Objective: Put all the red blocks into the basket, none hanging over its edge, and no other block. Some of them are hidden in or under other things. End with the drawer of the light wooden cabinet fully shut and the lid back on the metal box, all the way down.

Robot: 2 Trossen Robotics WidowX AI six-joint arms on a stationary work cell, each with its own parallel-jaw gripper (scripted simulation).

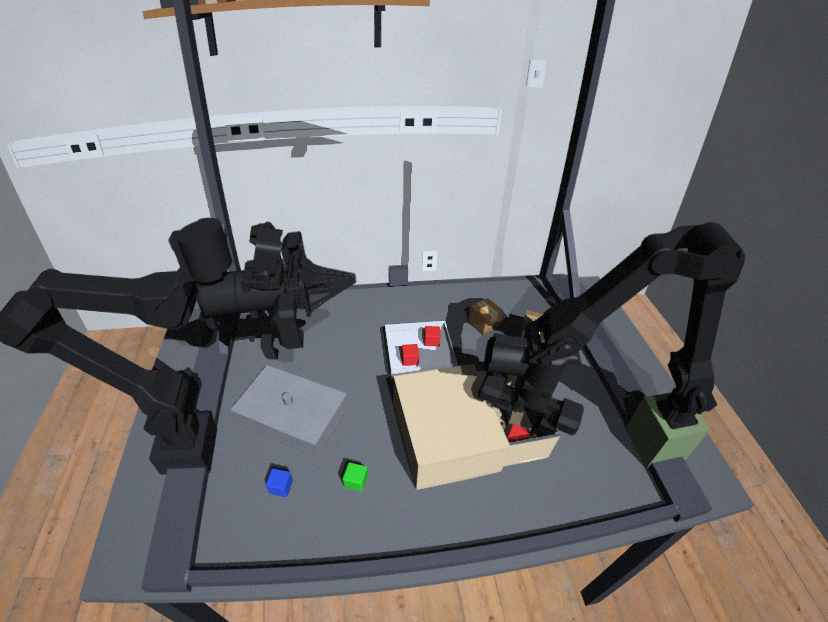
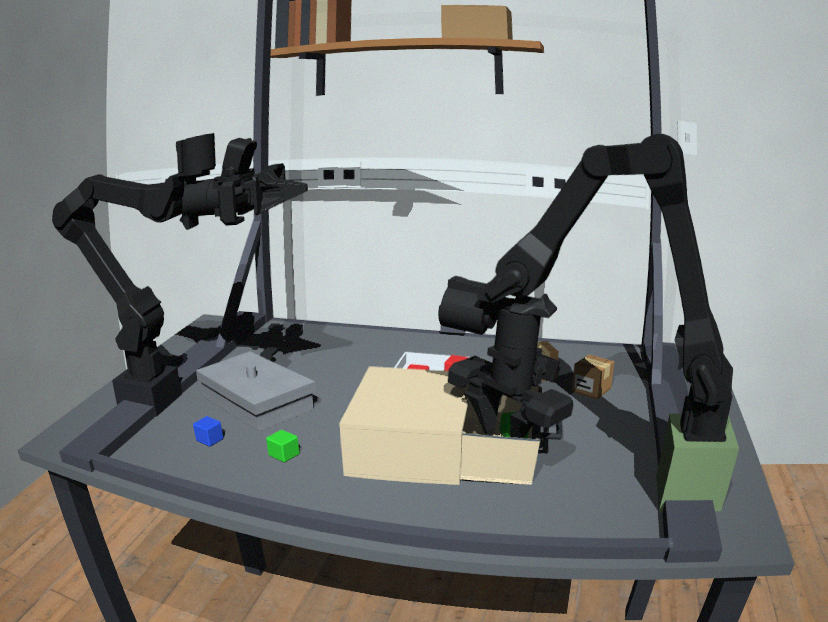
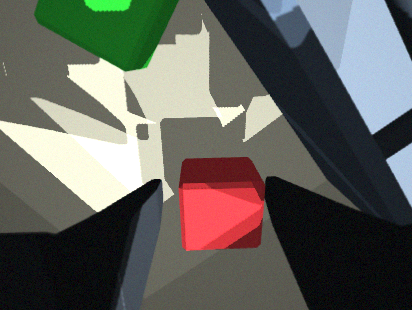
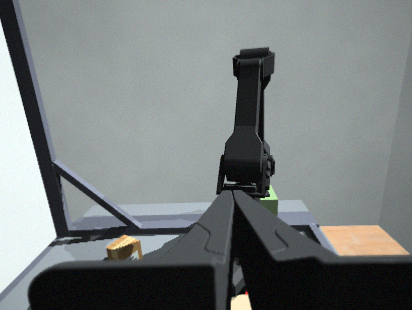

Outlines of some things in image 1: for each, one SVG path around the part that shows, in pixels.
My left gripper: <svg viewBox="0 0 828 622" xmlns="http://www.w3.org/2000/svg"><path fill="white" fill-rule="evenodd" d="M487 372L479 388L478 397L492 404L495 403L495 407L500 410L506 426L508 426L511 419L514 402L519 405L541 413L529 435L545 430L556 430L556 428L569 435L576 434L581 424L584 407L582 404L564 398L563 401L555 398L549 399L558 383L553 386L539 385L529 377L526 371L520 388L514 388L506 384L509 378L508 375Z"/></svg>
My right gripper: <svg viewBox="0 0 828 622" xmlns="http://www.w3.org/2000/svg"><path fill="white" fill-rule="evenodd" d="M251 226L249 242L255 245L254 260L246 261L244 270L237 271L235 276L235 293L239 309L242 313L249 312L251 319L259 318L260 311L273 309L272 320L280 345L287 349L303 348L304 332L298 327L296 321L297 308L300 308L300 310L305 309L306 316L311 316L315 309L355 284L356 275L351 272L322 267L310 261L305 254L301 231L287 233L283 238L283 242L281 242L283 230L274 229L275 227L271 222L267 221Z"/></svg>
A grey lid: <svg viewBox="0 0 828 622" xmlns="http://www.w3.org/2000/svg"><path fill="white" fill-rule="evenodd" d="M266 365L231 408L232 415L317 451L348 400L347 393Z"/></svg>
A light wooden cabinet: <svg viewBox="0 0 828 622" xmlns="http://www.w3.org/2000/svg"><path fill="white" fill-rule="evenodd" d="M508 375L509 378L506 384L515 388L520 387L524 376ZM560 434L557 429L545 430L532 436L529 435L528 440L509 443L506 437L513 423L528 428L531 431L533 424L535 424L541 413L521 405L512 411L511 419L508 426L506 426L500 410L494 406L495 403L492 404L478 397L479 388L487 372L485 372L484 368L476 369L474 364L394 376L394 407L416 490L501 472L503 465L508 466L548 458L558 442Z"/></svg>
